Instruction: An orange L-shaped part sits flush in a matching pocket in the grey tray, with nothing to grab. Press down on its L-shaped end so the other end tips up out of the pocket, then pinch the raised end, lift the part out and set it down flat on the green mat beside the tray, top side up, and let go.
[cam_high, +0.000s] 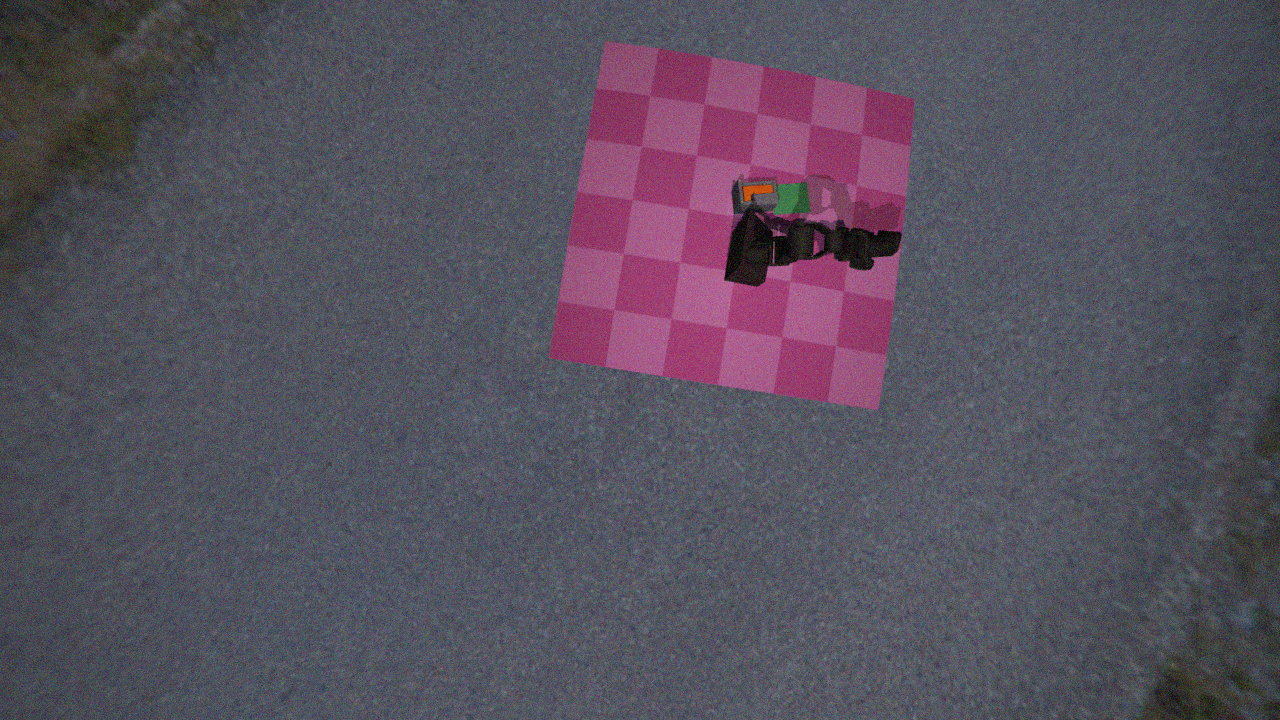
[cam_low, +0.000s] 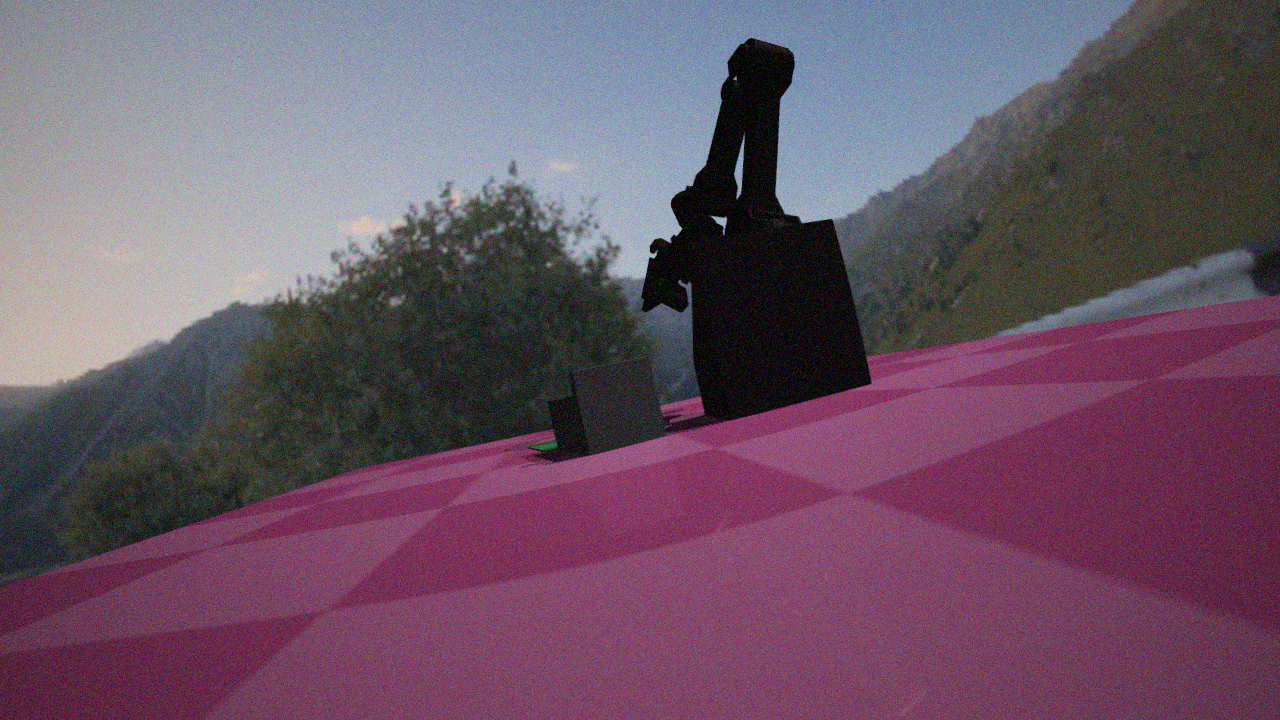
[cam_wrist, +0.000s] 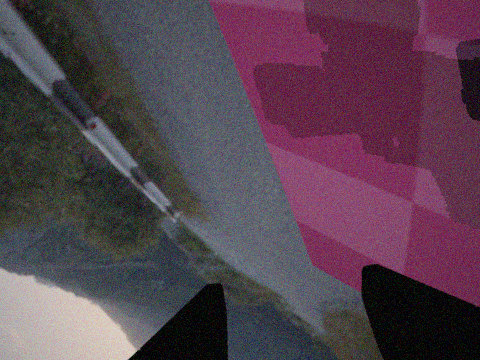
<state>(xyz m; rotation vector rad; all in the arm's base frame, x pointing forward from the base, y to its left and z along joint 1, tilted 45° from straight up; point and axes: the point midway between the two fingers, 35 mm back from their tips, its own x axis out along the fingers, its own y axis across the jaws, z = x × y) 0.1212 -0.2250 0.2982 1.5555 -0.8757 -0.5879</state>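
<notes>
Now: the orange L-shaped part 380 mm to the left of my gripper tip, 160 mm below it and 130 mm ahead of it. From my gripper tip the other things lie so: green mat 220 mm to the left, 220 mm below, 170 mm ahead.
</notes>
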